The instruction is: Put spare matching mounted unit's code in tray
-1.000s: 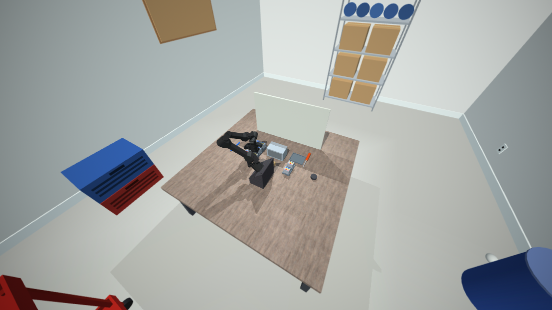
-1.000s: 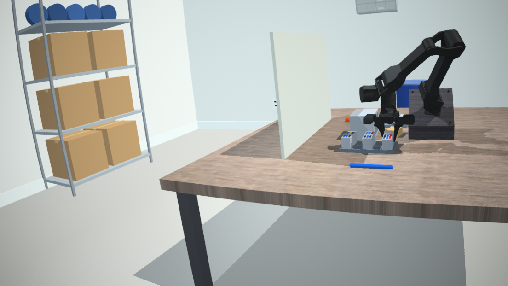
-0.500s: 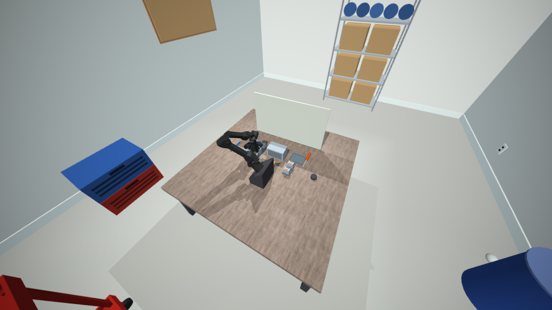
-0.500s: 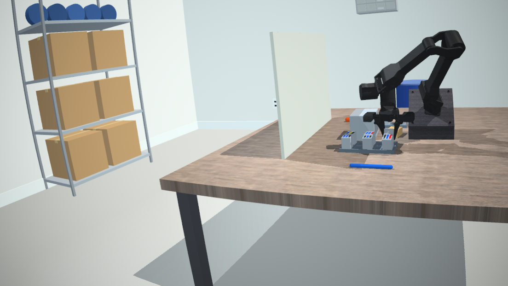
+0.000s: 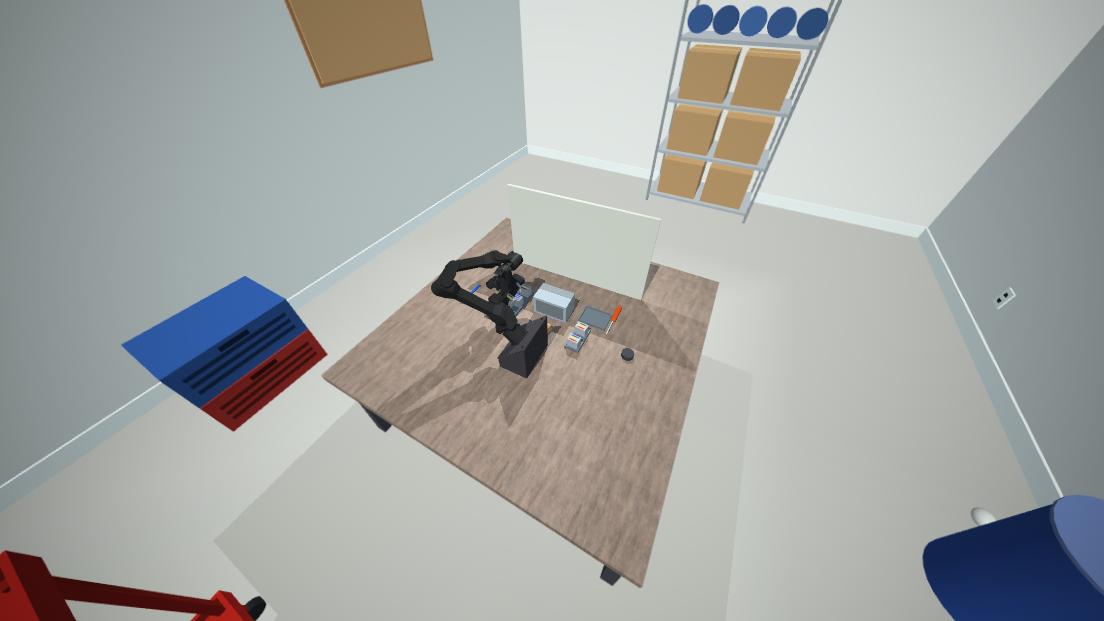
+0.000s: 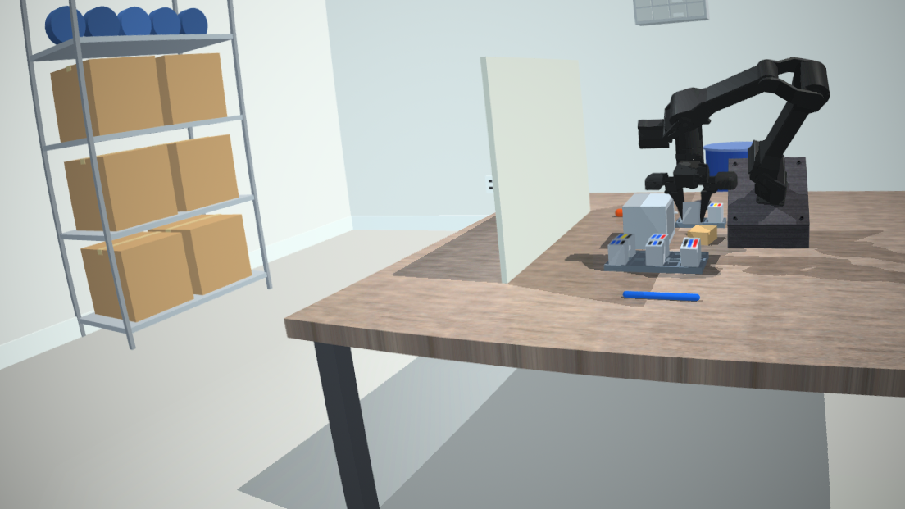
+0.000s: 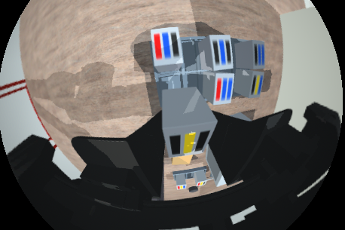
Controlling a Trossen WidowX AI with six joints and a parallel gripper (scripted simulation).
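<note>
My gripper tip is 190 mm short of the flat grey tray, 340 mm to the left of it and 80 mm above it. From my gripper tip the other things lie so: tan block 10 mm ahead, 160 mm to the right, 70 mm below; blue pen 10 mm ahead, 250 mm to the left, 80 mm below; grey mounted unit 140 mm ahead, 140 mm to the right, 30 mm below.
</note>
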